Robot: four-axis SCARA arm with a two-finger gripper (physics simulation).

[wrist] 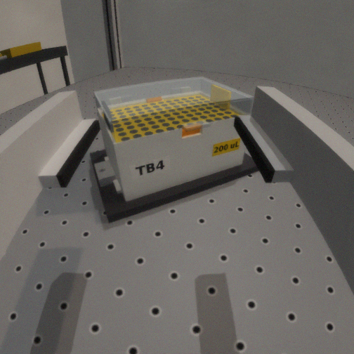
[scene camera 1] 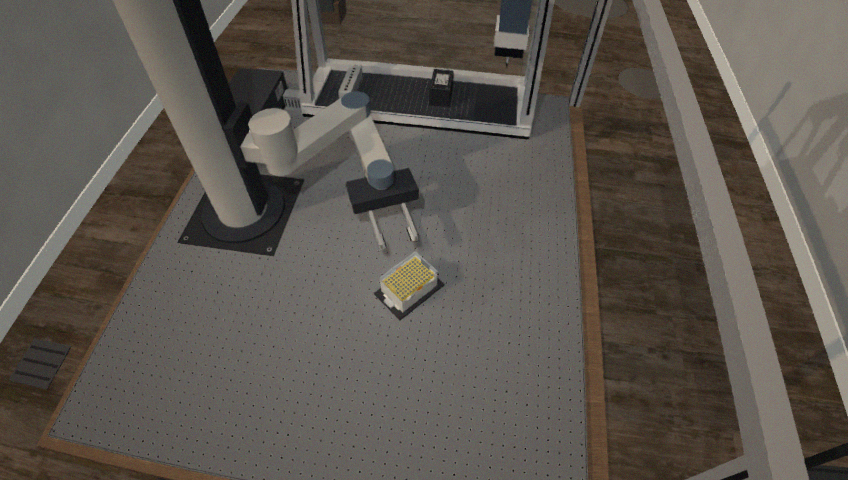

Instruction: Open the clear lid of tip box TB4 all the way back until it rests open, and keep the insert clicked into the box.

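Where they show: gripper, fingertip midpoint: [scene camera 1: 399, 242]; arm's base at its link origin: [scene camera 1: 244, 212].
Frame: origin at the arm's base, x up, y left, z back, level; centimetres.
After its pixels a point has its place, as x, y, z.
Tip box TB4 [scene camera 1: 420, 292] {5.2, -22.4, -57.7} [wrist: 175, 167] is white and stands upright on a dark base plate [scene camera 1: 399, 314] {2.1, -27.8, -53.1} [wrist: 111, 212]. Its clear lid [wrist: 165, 86] lies closed over the top, with a dark tab [wrist: 107, 120] at the left end. The yellow insert [scene camera 1: 410, 278] {7.0, -19.8, -54.7} [wrist: 172, 119] sits level in the box, with an orange clip [wrist: 191, 131] at the near wall. My gripper [scene camera 1: 398, 242] {10.7, -11.8, -50.5} [wrist: 165, 105] is shut with nothing held; its fingers still stand apart at this setting. It is on the near side of the box in the wrist view, the box showing beyond and between the fingertips.
The arm's column [scene camera 1: 199, 118] {41.8, -6.4, -3.9} stands on a black foot plate at the left. A framed machine with a white-rimmed deck [scene camera 1: 416, 121] {3.9, 45.0, -46.1} stands behind the arm and carries a black block [scene camera 1: 441, 93] {11.7, 51.5, -53.7}. The perforated table [scene camera 1: 333, 380] {1.3, -47.2, -40.7} has a wooden edge [scene camera 1: 589, 267] {0.0, -4.4, -103.1} at the right.
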